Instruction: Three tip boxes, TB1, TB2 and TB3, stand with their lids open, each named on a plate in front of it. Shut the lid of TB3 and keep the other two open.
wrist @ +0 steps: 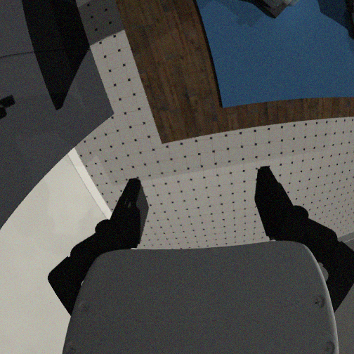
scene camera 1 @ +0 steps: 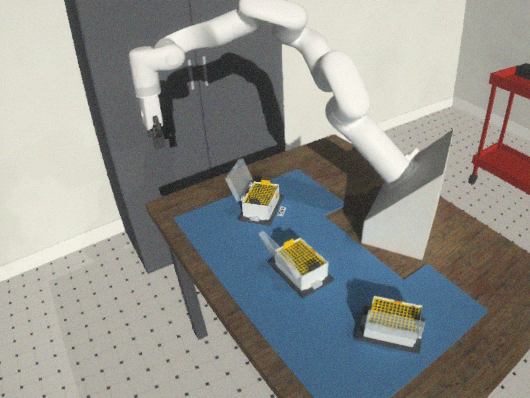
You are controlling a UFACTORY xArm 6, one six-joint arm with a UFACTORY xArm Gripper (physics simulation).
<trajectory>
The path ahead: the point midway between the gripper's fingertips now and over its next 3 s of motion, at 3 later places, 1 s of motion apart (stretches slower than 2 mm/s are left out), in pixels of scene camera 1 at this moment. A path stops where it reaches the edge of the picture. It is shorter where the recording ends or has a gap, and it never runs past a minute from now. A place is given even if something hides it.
My gripper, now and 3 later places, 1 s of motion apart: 156, 142; 285, 180; 278, 154; 242, 169
</trajectory>
